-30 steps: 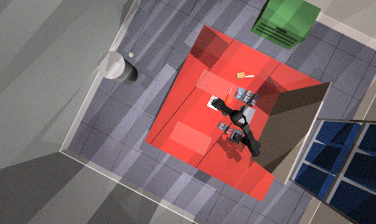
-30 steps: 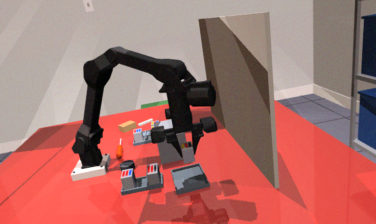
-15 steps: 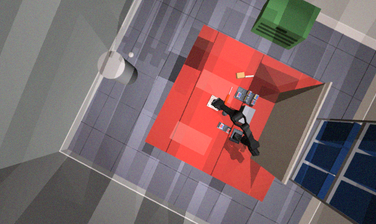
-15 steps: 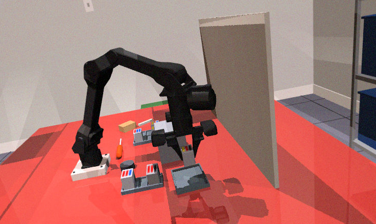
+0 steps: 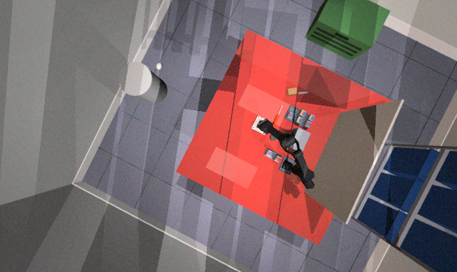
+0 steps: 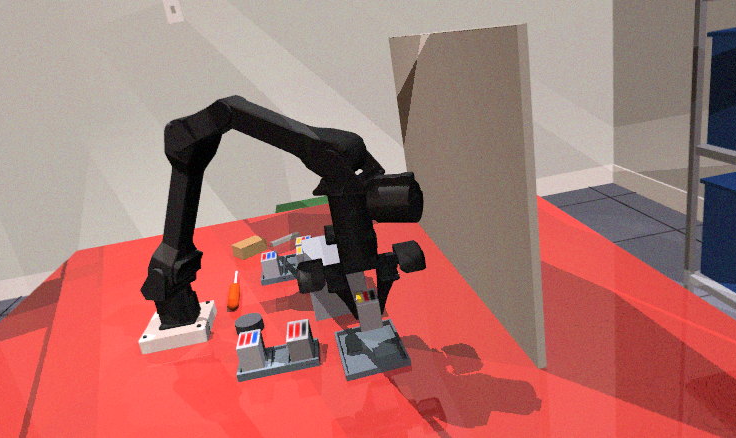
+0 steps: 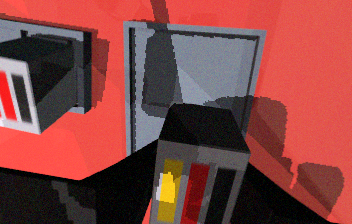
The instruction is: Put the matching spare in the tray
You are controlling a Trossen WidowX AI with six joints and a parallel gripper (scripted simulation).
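My gripper tip is now 15 cm past the holder, 5 cm above it and 2 cm to the right of it. From my gripper tip the other things lie so: tall beige panel: 23 cm to the left, 20 cm ahead, 16 cm above; mounted unit: 22 cm to the left, 5 cm behind, 1 cm below; tan block: 54 cm to the left, 26 cm behind, 5 cm below.
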